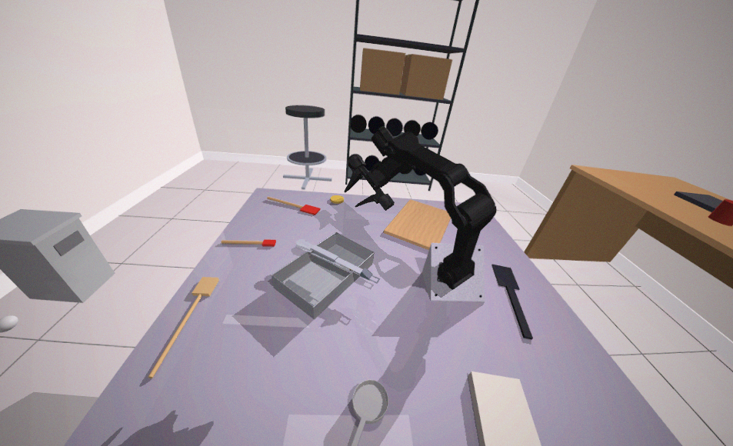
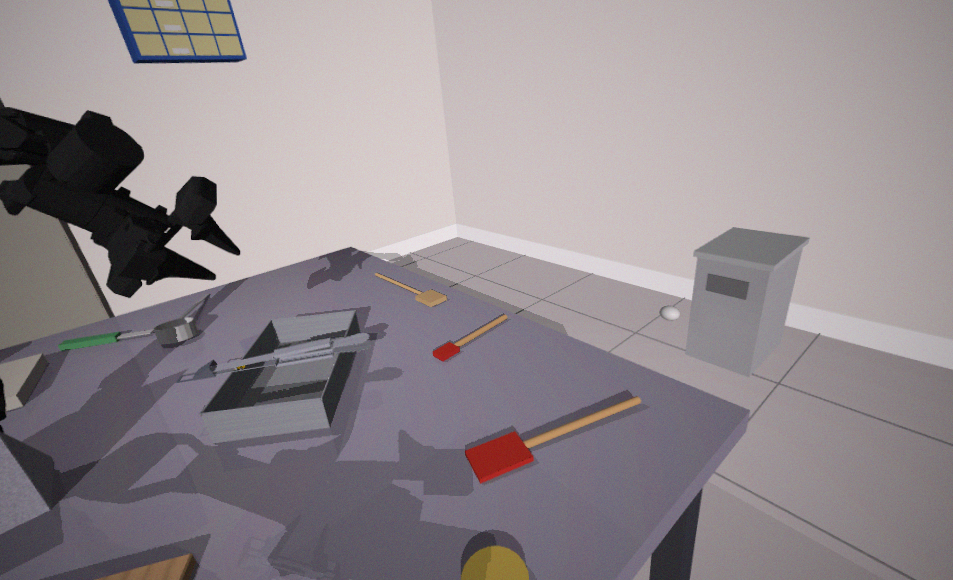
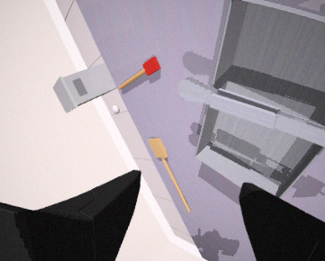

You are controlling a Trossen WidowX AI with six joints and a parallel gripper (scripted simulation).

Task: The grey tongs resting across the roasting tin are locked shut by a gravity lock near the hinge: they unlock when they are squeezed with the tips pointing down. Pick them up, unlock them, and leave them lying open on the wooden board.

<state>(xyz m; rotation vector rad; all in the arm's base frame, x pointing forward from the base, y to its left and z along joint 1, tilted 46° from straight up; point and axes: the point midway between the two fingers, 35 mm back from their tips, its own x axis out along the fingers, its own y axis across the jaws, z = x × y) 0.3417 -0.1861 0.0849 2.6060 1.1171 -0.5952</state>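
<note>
Now: the grey roasting tin 60 mm ahead of my gripper tip, 70 mm to the left of it and 240 mm below it. Also, from my gripper tip: yellow disc 110 mm ahead, 470 mm to the right, 260 mm below; wooden board 320 mm behind, 330 mm to the right, 260 mm below; green-handled tool 230 mm behind, 560 mm to the left, 260 mm below.
</note>
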